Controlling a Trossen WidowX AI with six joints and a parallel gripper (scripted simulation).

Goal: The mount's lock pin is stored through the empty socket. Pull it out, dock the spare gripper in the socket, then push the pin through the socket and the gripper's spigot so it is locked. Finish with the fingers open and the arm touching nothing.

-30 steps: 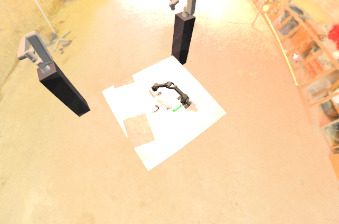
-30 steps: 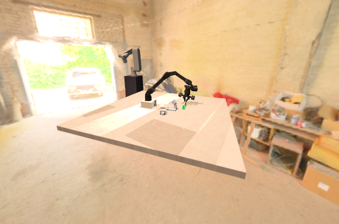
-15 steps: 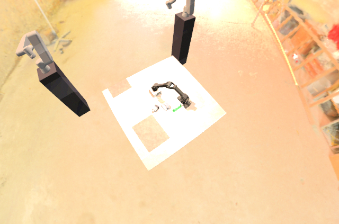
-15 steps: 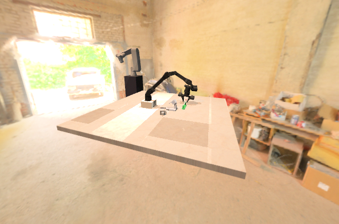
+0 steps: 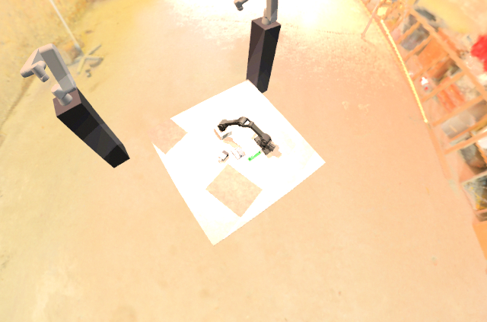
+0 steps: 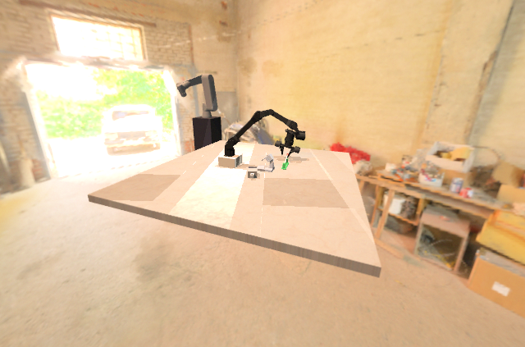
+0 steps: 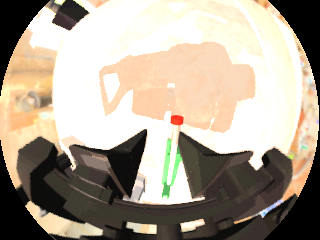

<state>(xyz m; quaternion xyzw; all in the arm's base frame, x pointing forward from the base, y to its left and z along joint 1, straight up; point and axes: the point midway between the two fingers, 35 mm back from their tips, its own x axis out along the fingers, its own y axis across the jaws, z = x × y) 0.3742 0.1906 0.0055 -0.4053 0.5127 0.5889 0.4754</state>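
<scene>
My gripper tip is 100 mm to the left of the green strip, 20 mm short of it and 20 mm above it. From my gripper tip the other things lie so: grey mount: 200 mm to the right, 80 mm behind, 10 mm above; spare gripper: 350 mm to the right, 130 mm behind, 20 mm below.
</scene>
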